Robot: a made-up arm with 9 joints.
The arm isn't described. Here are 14 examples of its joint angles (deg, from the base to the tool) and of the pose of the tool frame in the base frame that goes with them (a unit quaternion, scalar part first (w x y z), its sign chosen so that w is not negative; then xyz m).
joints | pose
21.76 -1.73 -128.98 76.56 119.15 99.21 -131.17 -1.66 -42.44 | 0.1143 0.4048 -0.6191 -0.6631 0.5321 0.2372 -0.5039
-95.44 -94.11 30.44 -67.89 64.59 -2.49 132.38 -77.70 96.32 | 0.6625 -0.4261 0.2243 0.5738 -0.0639 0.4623 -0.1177
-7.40 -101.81 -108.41 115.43 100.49 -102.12 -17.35 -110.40 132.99 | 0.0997 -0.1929 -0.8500 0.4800 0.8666 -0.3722 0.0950
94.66 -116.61 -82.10 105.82 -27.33 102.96 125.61 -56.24 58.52 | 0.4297 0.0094 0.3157 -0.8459 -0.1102 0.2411 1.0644
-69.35 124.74 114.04 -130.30 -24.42 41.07 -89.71 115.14 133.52 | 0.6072 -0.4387 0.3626 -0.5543 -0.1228 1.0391 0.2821
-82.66 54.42 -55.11 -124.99 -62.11 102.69 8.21 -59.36 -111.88 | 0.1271 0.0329 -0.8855 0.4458 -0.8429 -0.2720 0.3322
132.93 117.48 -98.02 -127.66 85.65 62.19 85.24 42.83 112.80 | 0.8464 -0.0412 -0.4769 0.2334 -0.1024 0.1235 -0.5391
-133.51 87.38 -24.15 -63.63 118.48 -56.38 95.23 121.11 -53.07 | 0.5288 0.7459 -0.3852 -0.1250 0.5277 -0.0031 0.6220
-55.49 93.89 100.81 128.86 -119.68 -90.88 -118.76 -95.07 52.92 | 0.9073 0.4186 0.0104 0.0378 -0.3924 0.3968 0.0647
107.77 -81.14 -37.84 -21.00 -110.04 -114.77 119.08 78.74 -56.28 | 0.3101 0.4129 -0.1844 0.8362 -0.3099 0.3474 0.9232
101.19 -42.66 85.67 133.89 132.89 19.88 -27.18 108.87 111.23 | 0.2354 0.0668 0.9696 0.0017 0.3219 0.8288 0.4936
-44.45 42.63 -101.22 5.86 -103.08 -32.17 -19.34 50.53 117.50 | 0.3519 0.4449 -0.8177 0.0982 -0.5741 0.2142 -0.5236
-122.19 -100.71 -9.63 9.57 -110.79 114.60 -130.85 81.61 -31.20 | 0.9470 -0.1578 -0.0658 0.2720 0.1053 0.0870 -0.7452
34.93 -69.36 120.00 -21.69 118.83 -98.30 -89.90 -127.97 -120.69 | 0.1977 0.5675 -0.6587 -0.4528 -0.0495 0.7561 0.4750
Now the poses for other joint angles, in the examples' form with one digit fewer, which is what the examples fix.
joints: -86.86 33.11 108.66 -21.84 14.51 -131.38 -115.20 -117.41 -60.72
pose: 0.635 -0.444 -0.165 0.611 -0.588 0.952 0.070
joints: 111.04 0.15 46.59 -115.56 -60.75 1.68 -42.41 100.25 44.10
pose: 0.398 0.764 0.123 0.492 0.567 0.592 0.106
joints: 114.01 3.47 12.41 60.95 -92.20 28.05 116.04 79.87 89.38
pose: 0.495 0.046 -0.585 -0.640 0.958 0.996 0.407
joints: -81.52 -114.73 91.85 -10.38 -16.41 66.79 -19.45 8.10 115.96
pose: 0.572 0.539 -0.513 0.344 0.034 0.651 -0.148
